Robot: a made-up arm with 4 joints. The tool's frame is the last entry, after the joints. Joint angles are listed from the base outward. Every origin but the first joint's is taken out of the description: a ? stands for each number. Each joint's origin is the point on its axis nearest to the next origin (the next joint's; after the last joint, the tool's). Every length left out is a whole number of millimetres.
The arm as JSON. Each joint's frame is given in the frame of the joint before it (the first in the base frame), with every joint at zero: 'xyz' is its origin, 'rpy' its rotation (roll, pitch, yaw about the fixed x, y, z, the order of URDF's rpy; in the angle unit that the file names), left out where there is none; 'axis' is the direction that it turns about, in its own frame. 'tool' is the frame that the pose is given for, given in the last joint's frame.
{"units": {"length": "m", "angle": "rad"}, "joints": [
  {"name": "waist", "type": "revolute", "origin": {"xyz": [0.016, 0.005, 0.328], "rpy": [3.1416, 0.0, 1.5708]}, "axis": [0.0, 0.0, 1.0]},
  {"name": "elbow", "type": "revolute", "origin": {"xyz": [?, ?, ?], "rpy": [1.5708, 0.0, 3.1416]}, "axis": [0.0, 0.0, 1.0]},
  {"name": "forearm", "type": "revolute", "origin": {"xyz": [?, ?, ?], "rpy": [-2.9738, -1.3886, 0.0]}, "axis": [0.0, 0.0, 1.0]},
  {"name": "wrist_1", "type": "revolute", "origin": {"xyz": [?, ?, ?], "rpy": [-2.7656, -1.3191, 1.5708]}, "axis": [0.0, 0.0, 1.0]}
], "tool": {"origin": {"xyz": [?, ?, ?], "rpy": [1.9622, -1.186, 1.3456]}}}
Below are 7 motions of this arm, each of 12 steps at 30 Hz.
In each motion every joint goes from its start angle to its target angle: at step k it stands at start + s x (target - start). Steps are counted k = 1, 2, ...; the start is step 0. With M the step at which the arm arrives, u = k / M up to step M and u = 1 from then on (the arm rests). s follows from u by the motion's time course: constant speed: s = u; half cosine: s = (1 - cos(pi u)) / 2; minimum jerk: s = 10 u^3 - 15 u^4 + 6 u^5.
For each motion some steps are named. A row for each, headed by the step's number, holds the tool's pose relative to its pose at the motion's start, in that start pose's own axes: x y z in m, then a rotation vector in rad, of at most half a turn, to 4 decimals.
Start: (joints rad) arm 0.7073 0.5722 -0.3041 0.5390
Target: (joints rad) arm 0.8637 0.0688 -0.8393 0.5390
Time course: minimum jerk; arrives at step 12
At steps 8, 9, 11, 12:
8: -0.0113 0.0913 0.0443 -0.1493 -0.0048 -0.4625
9: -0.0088 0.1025 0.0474 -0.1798 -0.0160 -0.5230
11: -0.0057 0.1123 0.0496 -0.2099 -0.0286 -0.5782
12: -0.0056 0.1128 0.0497 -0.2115 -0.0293 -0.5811

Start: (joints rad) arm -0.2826 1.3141 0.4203 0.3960
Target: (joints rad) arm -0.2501 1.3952 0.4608 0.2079
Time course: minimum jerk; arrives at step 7
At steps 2, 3, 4, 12:
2: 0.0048 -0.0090 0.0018 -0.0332 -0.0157 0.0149
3: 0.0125 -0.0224 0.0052 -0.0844 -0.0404 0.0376
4: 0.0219 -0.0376 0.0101 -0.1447 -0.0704 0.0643
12: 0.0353 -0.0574 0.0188 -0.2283 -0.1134 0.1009

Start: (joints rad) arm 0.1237 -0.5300 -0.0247 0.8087
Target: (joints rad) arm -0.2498 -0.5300 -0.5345 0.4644
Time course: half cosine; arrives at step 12
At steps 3, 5, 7, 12:
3: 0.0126 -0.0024 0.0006 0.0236 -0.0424 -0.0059
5: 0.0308 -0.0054 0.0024 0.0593 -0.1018 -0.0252
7: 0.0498 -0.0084 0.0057 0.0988 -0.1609 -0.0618
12: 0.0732 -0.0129 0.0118 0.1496 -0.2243 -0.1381

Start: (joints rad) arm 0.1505 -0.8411 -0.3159 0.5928
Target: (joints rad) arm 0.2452 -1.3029 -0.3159 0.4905
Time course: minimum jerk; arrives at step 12
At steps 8, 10, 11, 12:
8: -0.0475 0.0483 0.0850 -0.2151 0.2050 -0.2429
10: -0.0539 0.0627 0.1037 -0.2594 0.2532 -0.2956
11: -0.0548 0.0654 0.1070 -0.2670 0.2617 -0.3048
12: -0.0550 0.0658 0.1075 -0.2683 0.2631 -0.3063

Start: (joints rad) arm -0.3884 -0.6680 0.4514 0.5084
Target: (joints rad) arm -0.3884 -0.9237 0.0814 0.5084
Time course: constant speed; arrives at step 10
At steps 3, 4, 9, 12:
3: -0.0079 0.0300 0.0059 0.0636 0.0055 -0.1053
4: -0.0099 0.0400 0.0084 0.0832 0.0076 -0.1413
9: -0.0144 0.0891 0.0243 0.1686 0.0200 -0.3273
12: -0.0142 0.0986 0.0280 0.1831 0.0228 -0.3656

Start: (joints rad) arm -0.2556 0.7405 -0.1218 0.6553
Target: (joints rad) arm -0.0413 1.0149 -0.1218 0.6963
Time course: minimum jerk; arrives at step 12
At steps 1, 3, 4, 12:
1: 0.0003 -0.0003 -0.0002 -0.0006 -0.0008 0.0013
3: 0.0060 -0.0070 -0.0036 -0.0113 -0.0158 0.0271
4: 0.0123 -0.0141 -0.0070 -0.0227 -0.0315 0.0554
12: 0.0675 -0.0639 -0.0251 -0.0973 -0.1322 0.2791

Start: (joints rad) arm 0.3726 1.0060 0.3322 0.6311
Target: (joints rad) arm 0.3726 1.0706 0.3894 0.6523
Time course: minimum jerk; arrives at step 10
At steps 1, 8, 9, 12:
1: 0.0001 -0.0001 -0.0001 -0.0002 -0.0001 0.0005
8: 0.0071 -0.0155 -0.0084 -0.0205 -0.0106 0.0572
9: 0.0075 -0.0163 -0.0088 -0.0216 -0.0111 0.0602
12: 0.0076 -0.0164 -0.0089 -0.0218 -0.0112 0.0607

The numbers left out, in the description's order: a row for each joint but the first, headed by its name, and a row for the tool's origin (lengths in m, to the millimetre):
elbow: -0.075 0.061 0.0
forearm: 0.135 0.139 0.0
wrist_1: -0.004 -0.123 0.0
tool: -0.24 0.08 0.0

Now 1 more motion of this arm.
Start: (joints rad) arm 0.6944 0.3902 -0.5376 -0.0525
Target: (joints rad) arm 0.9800 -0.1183 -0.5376 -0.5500
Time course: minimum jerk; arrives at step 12
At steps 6, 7, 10, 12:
6: 0.0294 -0.0491 0.1272 -0.4664 0.0673 0.1130
7: 0.0424 -0.0516 0.1700 -0.6091 0.0867 0.1522
10: 0.0733 -0.0369 0.2566 -0.8967 0.1268 0.2376
12: 0.0771 -0.0335 0.2662 -0.9293 0.1315 0.2478

